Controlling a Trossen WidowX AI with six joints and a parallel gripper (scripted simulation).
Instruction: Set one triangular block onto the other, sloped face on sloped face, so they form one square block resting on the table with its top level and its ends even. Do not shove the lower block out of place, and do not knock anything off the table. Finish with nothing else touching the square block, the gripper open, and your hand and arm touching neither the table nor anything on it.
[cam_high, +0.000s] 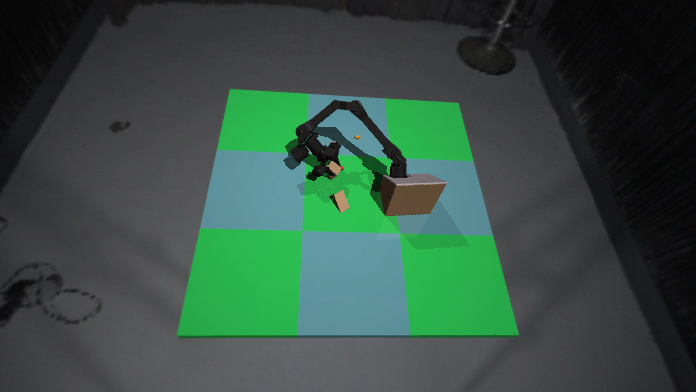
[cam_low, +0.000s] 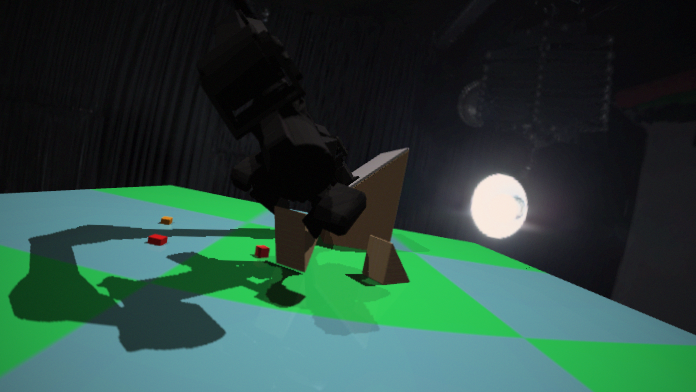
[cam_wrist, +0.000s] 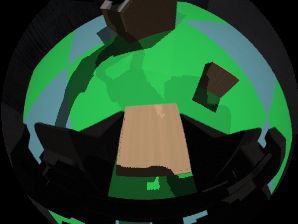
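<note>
The red cube lies 30 mm behind my gripper tip, 50 mm to the right of it and 50 mm below it.
</note>
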